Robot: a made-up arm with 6 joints.
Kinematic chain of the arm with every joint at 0, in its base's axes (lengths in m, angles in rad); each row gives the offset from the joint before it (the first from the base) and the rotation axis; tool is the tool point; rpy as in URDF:
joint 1: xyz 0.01 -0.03 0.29 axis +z
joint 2: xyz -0.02 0.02 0 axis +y
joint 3: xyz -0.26 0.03 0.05 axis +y
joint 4: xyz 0.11 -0.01 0.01 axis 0.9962 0 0.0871
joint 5: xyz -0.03 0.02 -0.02 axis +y
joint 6: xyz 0.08 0.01 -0.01 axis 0.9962 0 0.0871
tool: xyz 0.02 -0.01 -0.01 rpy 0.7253 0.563 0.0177
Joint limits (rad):
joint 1: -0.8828..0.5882
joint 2: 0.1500..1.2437
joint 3: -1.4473..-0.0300
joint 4: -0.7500..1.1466
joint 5: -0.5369..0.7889
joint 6: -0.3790..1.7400
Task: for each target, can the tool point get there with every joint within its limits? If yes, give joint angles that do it. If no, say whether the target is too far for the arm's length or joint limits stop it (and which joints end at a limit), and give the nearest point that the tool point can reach.
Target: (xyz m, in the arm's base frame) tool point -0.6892 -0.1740 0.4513
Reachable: no: too far | nearest point -0.2765 -0.0374 0.5056 | short by 0.438 m
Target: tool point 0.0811 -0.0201 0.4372
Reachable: yes | joints -0.6579 1.0806 -0.4929 -0.5894 -0.3484 0.1246
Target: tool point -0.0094 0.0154 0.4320
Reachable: yes | joints -0.1608 0.6719 -0.7853 -0.1924 0.5074 -0.0771
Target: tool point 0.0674 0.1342 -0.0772
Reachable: no: joint limits stop it (at a limit: joint 1, joint 2, joint 3, joint 5) | nearest point -0.0315 0.1258 0.2633 | short by 0.355 m
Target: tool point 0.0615 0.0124 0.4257
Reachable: yes | joints -0.0232 1.1286 -0.7448 -0.2804 0.2505 0.3375
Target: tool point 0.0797 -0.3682 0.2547
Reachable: no: joint limits stop it (at a limit: joint 1, joint 2, joint 3, joint 4, joint 5) | nearest point -0.0989 -0.1252 0.2855 | short by 0.303 m
